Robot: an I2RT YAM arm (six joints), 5 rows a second.
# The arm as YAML. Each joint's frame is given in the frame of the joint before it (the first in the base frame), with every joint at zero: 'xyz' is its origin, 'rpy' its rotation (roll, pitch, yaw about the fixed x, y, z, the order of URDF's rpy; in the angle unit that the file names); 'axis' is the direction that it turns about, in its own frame. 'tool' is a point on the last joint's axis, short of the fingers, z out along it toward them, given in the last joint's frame.
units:
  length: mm
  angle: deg
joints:
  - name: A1
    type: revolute
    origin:
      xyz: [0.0, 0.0, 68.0]
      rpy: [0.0, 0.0, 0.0]
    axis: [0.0, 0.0, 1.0]
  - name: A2
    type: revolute
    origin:
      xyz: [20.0, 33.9, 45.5]
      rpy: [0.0, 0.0, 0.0]
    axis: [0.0, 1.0, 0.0]
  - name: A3
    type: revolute
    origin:
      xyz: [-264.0, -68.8, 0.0]
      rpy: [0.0, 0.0, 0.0]
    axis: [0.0, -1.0, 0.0]
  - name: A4
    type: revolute
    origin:
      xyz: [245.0, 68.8, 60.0]
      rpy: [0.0, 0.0, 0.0]
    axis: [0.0, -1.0, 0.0]
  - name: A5
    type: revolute
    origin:
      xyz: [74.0, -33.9, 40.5]
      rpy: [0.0, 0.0, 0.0]
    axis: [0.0, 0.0, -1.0]
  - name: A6
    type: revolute
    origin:
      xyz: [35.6, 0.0, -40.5]
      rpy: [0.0, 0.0, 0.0]
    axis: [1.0, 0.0, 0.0]
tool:
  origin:
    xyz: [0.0, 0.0, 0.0]
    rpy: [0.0, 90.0, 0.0]
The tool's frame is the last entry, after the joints.
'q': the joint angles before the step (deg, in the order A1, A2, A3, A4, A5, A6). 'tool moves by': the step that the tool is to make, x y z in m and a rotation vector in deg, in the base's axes. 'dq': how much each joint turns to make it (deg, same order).
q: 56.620, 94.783, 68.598, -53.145, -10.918, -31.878
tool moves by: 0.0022, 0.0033, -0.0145, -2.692, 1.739, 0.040
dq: -0.001, 2.835, -0.001, -0.377, 0.022, -0.046
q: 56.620, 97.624, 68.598, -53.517, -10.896, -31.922
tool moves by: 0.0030, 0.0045, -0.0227, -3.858, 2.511, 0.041
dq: -0.003, 4.395, -0.002, -0.216, 0.022, -0.047
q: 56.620, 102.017, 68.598, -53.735, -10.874, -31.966
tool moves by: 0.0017, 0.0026, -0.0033, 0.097, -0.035, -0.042
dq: 0.000, 0.844, 0.246, 0.707, -0.022, 0.044
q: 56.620, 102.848, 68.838, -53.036, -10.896, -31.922
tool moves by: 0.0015, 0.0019, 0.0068, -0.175, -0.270, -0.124
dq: -0.001, -0.009, 1.635, -1.622, 0.328, 0.108
